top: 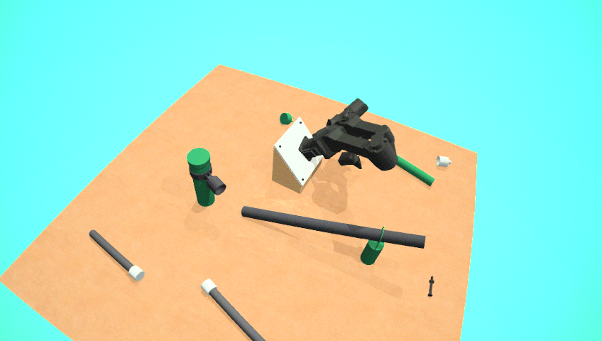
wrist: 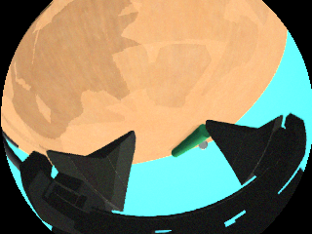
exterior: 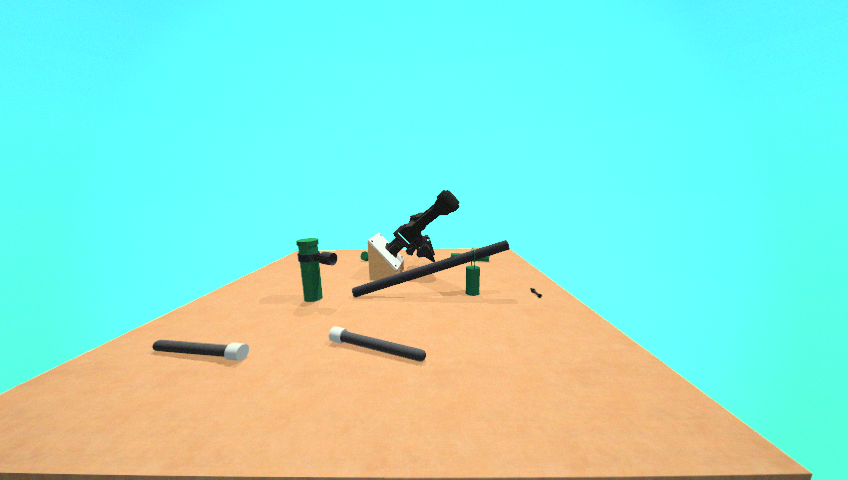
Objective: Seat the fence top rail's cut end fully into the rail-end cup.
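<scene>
Right now the green tube is 18 cm to the left of my gripper tip, 5 cm behind it and 1 cm below it. Round my gripper tip: small green post: 37 cm ahead, 11 cm to the left, 8 cm above; then small white cap: 32 cm to the left, 16 cm behind, 1 cm below; then black bolt: 40 cm ahead, 32 cm to the left, 2 cm below.
</scene>
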